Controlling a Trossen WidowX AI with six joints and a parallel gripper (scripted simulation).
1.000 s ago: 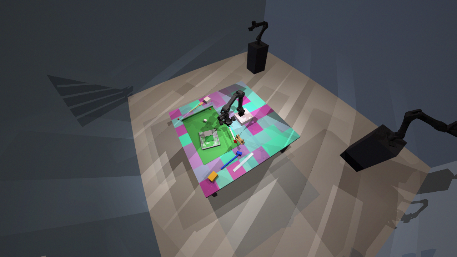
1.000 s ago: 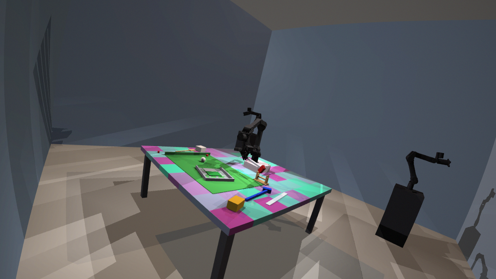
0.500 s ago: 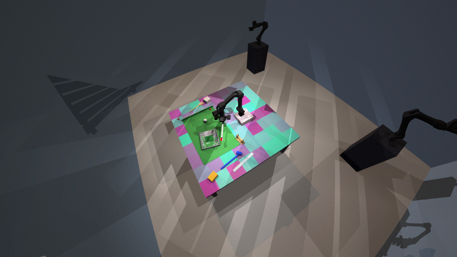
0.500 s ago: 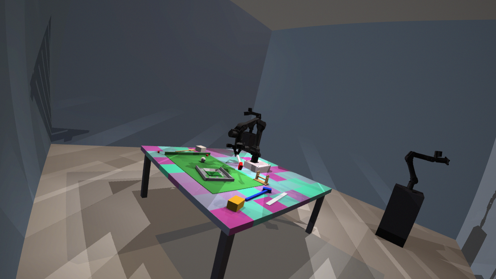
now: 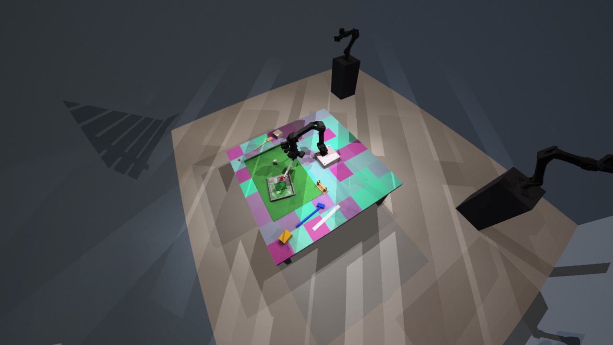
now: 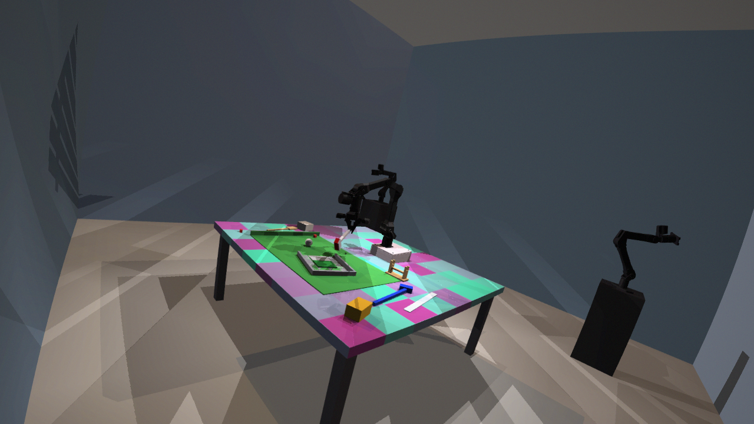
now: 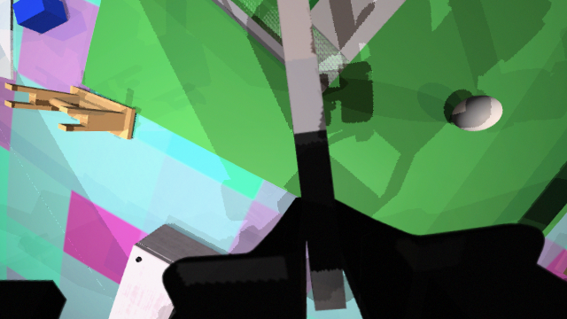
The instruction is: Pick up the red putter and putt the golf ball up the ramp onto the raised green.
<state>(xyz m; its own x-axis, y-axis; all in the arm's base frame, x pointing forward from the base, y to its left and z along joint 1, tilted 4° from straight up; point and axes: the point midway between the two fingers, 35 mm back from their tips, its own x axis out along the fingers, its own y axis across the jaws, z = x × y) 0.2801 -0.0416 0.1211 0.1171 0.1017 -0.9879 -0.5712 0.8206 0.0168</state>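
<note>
My gripper tip is now 90 mm short of the red putter, 70 mm to the right of it and 10 mm below it. Round my gripper tip: white golf ball: 160 mm ahead, 150 mm to the right, 110 mm below; dark green rail: 200 mm ahead, 340 mm to the right, 110 mm below; wooden rack: 80 mm behind, 330 mm to the left, 90 mm below.
</note>
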